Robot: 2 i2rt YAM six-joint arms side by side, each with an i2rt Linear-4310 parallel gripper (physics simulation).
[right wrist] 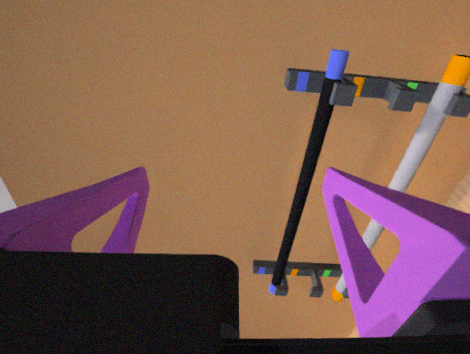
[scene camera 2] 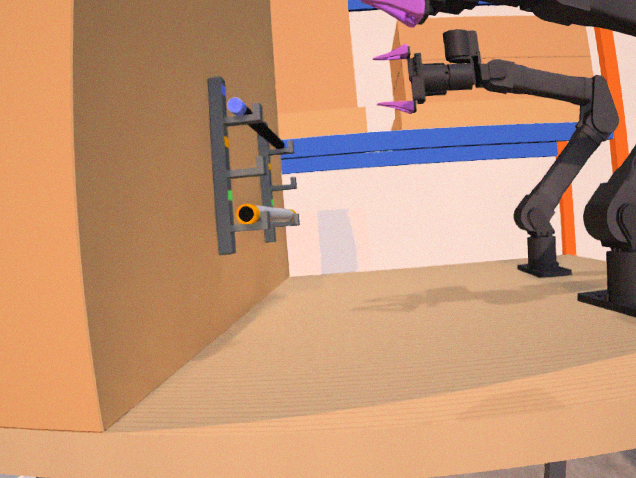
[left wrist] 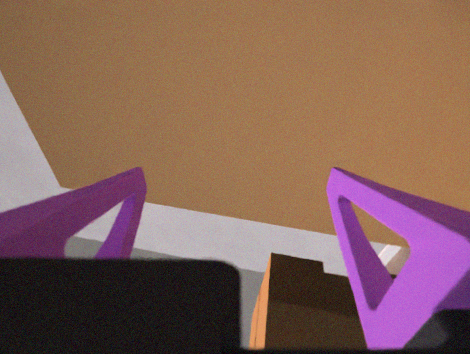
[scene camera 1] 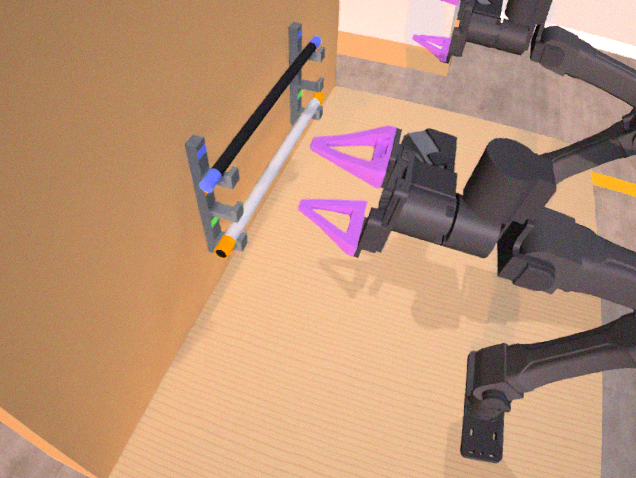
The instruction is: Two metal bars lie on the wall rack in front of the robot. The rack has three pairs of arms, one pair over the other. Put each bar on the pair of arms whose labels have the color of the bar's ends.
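Seen in the pictures: left gripper, between the fingertips: [left wrist: 236, 177] [scene camera 1: 304, 175]; right gripper, between the fingertips: [right wrist: 235, 177] [scene camera 2: 374, 81] [scene camera 1: 416, 14]; left arm's base, origin of its link: [scene camera 2: 630, 306] [scene camera 1: 483, 405]; right arm's base, origin of its link: [scene camera 2: 542, 271].
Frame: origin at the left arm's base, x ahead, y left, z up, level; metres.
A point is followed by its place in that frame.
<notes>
A black bar with blue ends [scene camera 1: 262, 113] {x 0.471, y -0.290, z 0.312 m} [scene camera 2: 264, 132] {x 0.470, y -0.315, z 0.297 m} [right wrist: 302, 190] {x 0.459, y -0.393, z 0.309 m} lies across the top pair of arms of the grey wall rack [scene camera 1: 194, 149] {x 0.521, y -0.130, z 0.350 m} [scene camera 2: 220, 164] {x 0.526, y -0.131, z 0.230 m} [right wrist: 317, 82], under the blue labels. A silver bar with orange ends [scene camera 1: 280, 159] {x 0.459, y -0.343, z 0.168 m} [scene camera 2: 277, 213] {x 0.458, y -0.306, z 0.159 m} [right wrist: 417, 145] {x 0.444, y -0.485, z 0.168 m} lies on the bottom pair, under the green labels. The middle pair, under the orange labels, holds no bar. My left gripper [scene camera 1: 305, 175] {x 0.322, y 0.001, z 0.457 m} [left wrist: 236, 177] {x 0.322, y 0.001, z 0.457 m} is open and empty, away from the rack; its wrist view shows no bar. My right gripper [scene camera 1: 429, 17] {x 0.244, y -0.525, z 0.423 m} [scene camera 2: 376, 81] {x 0.244, y -0.525, z 0.423 m} [right wrist: 235, 177] {x 0.244, y -0.525, z 0.423 m} is open and empty, apart from both bars.
The rack is fixed to a tall brown panel [scene camera 1: 92, 154] {x 0.554, y 0.032, z 0.467 m} [scene camera 2: 154, 205] {x 0.563, y 0.117, z 0.169 m} that stands on the wooden table [scene camera 1: 308, 359] {x 0.320, y -0.020, z 0.000 m} [scene camera 2: 411, 349] {x 0.317, y 0.077, z 0.000 m}. Behind, in scene camera 2, are a blue shelf beam [scene camera 2: 437, 138] and cardboard boxes [scene camera 2: 514, 38]. A black arm base [scene camera 1: 482, 436] {x 0.001, y 0.061, z 0.010 m} is at the lower right.
</notes>
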